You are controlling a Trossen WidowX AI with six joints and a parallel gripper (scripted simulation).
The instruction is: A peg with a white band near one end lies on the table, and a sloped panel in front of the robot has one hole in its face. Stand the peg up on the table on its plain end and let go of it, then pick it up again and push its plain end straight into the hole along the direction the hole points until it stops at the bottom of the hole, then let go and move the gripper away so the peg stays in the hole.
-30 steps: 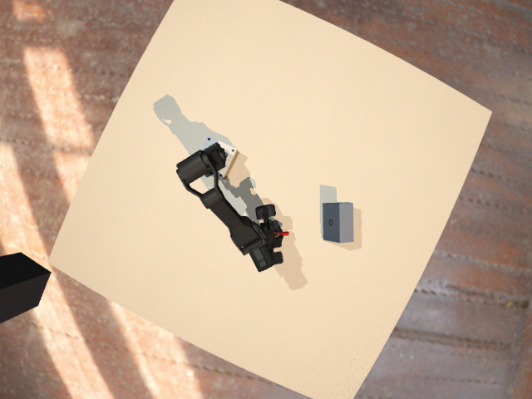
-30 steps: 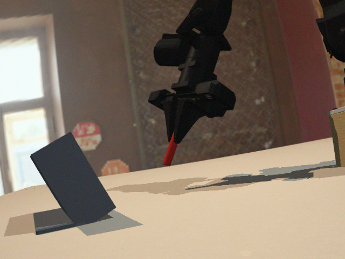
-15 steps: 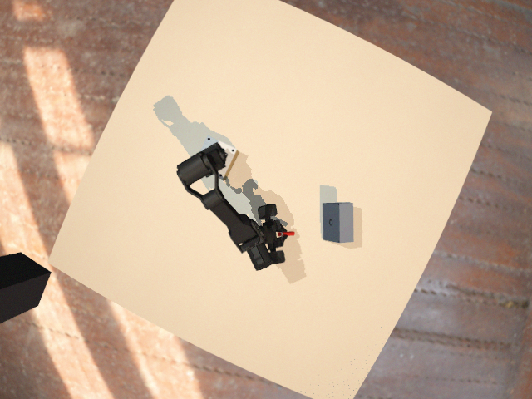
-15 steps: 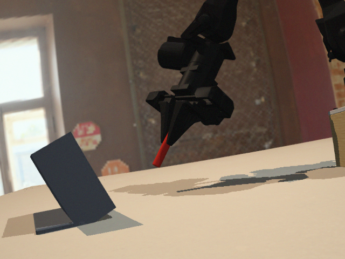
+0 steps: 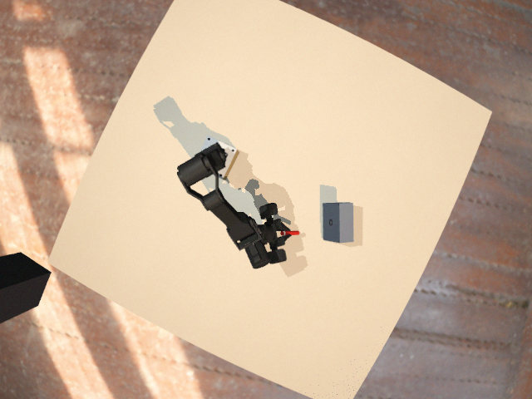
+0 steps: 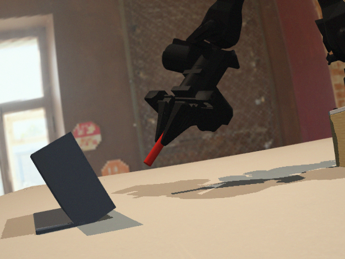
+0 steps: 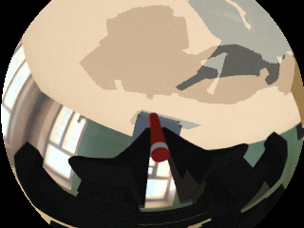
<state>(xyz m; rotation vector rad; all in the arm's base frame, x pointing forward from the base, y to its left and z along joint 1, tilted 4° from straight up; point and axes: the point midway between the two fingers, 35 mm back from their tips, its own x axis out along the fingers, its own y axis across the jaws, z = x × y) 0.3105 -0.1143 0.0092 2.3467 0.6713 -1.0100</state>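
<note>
The dark sloped panel lies 13 cm ahead of my gripper tip, 11 cm to the left of it and 3 cm below it. From my gripper tip the other things lie so: red peg 1 cm behind, 1 cm above.
</note>
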